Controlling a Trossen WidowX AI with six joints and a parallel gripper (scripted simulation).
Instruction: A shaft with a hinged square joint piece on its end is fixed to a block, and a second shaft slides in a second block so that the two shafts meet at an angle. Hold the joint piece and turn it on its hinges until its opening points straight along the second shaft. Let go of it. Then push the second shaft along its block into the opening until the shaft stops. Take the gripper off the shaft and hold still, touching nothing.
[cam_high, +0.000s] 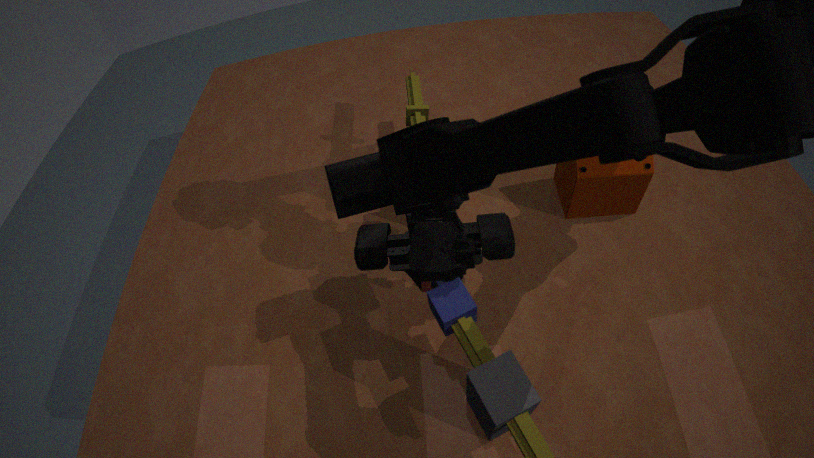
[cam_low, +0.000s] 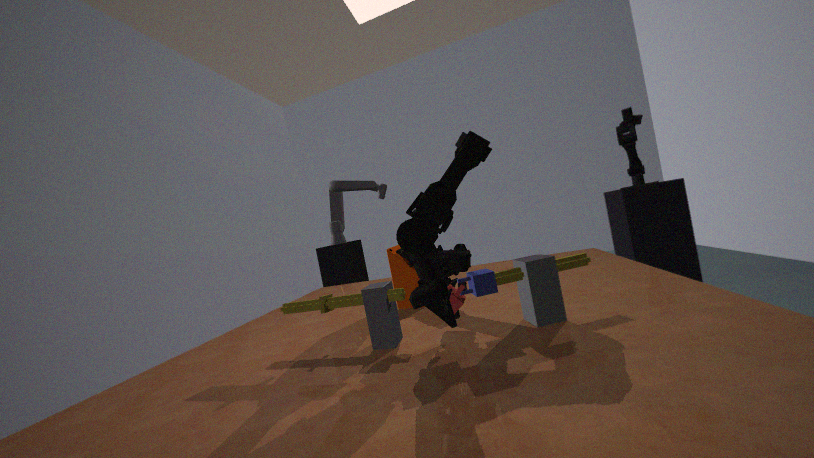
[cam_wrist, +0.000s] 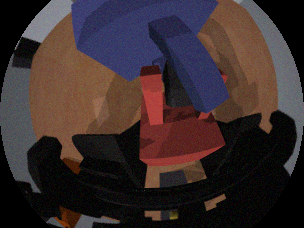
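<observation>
My gripper tip is 50 mm below the red joint piece.
</observation>
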